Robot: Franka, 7 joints.
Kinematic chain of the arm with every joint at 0, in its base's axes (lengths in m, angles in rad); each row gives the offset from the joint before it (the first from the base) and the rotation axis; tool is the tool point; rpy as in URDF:
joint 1: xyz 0 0 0.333 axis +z
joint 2: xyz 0 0 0 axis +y
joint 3: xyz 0 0 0.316 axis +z
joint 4: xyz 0.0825 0 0 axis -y
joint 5: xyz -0.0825 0 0.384 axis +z
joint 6: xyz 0 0 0 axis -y
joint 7: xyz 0.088 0 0 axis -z
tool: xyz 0 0 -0.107 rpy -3.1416 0 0
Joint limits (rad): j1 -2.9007..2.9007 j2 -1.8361..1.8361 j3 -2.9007..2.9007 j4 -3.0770..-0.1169 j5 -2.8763..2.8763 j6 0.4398..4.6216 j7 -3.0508..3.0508
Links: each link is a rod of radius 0.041 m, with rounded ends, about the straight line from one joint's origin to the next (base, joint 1, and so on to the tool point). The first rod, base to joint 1, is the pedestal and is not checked.
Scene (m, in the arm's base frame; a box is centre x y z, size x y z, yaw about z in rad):
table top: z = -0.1
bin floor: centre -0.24 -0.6 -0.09 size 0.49 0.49 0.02 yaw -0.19
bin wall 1: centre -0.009 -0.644 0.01 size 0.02 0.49 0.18 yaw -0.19
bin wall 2: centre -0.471 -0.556 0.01 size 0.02 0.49 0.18 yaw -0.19
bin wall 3: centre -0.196 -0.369 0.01 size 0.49 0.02 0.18 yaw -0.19
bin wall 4: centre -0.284 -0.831 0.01 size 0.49 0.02 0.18 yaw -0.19
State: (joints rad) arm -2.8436 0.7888 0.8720 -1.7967 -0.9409 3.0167 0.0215
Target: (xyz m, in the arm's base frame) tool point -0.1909 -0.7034 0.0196
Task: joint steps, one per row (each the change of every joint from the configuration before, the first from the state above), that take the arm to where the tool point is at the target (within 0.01 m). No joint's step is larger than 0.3 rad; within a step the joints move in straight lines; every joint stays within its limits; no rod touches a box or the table.
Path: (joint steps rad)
1: 0.1518 0.2291 -0.0500 0.1798 0.0352 -0.0475 0.0000
2: 0.1519 0.2291 -0.0500 0.1799 0.0351 -0.0475 0.0000
3: 0.1518 0.2291 -0.0500 0.1798 0.0352 -0.0474 0.0000

